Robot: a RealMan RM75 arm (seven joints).
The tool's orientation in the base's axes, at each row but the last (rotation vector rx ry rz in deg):
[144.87, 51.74, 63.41]
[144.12, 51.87, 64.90]
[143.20, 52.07, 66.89]
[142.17, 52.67, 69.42]
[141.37, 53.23, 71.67]
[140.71, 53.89, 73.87]
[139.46, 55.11, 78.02]
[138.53, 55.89, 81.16]
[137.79, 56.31, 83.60]
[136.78, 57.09, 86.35]
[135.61, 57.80, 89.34]
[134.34, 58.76, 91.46]
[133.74, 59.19, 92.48]
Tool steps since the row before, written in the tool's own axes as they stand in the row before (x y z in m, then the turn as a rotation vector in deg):
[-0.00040, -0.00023, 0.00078, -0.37, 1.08, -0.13]
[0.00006, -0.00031, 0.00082, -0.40, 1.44, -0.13]
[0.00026, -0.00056, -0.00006, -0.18, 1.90, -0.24]
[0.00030, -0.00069, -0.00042, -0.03, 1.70, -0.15]
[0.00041, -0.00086, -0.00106, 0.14, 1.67, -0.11]
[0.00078, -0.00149, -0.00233, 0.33, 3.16, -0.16]
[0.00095, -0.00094, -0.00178, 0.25, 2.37, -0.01]
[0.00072, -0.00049, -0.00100, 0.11, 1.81, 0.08]
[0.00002, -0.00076, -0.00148, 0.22, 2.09, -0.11]
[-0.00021, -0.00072, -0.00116, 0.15, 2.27, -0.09]
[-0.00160, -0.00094, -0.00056, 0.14, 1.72, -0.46]
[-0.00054, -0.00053, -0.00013, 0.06, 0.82, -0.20]
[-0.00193, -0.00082, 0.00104, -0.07, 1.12, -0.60]
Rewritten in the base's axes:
[0.00026, -0.00005, -0.00087, 0.19, -1.08, 0.35]
[0.00050, 0.00031, -0.00065, 0.33, -1.38, 0.49]
[-0.00016, 0.00060, -0.00005, 0.56, -1.60, 0.90]
[-0.00049, 0.00070, 0.00014, 0.61, -1.35, 0.85]
[-0.00103, 0.00084, 0.00052, 0.70, -1.22, 0.92]
[-0.00219, 0.00140, 0.00122, 1.40, -2.25, 1.76]
[-0.00152, 0.00106, 0.00123, 1.14, -1.67, 1.26]
[-0.00081, 0.00065, 0.00083, 0.92, -1.31, 0.86]
[-0.00158, 0.00032, 0.00043, 0.92, -1.50, 1.16]
[-0.00137, 0.00018, 0.00008, 1.00, -1.67, 1.18]
[-0.00129, -0.00036, -0.00140, 0.42, -1.35, 1.09]
[-0.00047, 0.00005, -0.00060, 0.22, -0.64, 0.51]
[0.00014, -0.00024, -0.00232, -0.02, -1.05, 0.71]

